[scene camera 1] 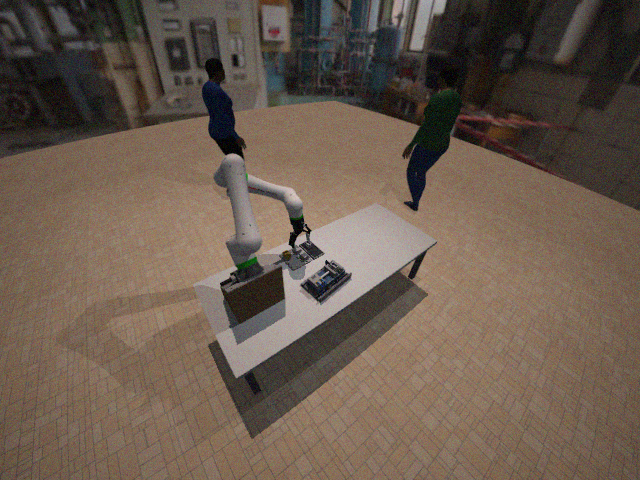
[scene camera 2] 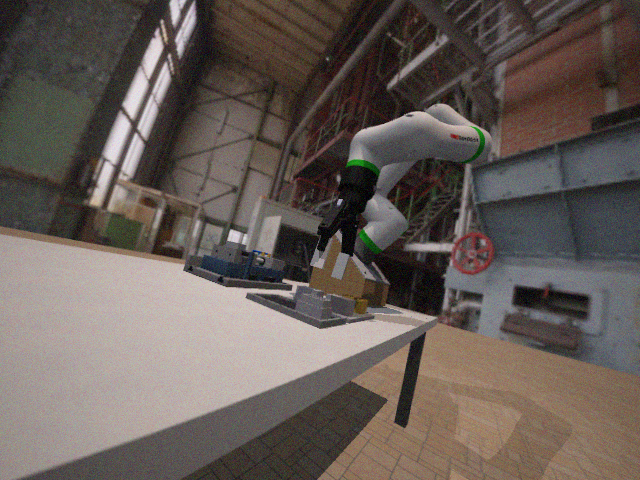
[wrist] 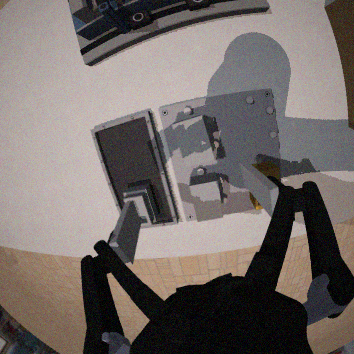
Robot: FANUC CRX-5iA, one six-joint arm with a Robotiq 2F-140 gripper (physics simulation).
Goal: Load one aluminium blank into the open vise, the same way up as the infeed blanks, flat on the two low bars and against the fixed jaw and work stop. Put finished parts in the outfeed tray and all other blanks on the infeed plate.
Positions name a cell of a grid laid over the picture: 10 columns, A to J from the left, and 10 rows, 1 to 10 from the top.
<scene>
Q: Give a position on a grey infeed plate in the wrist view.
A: G4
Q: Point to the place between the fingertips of my gripper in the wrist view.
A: F6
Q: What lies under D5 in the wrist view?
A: A dark outfeed tray.
</scene>
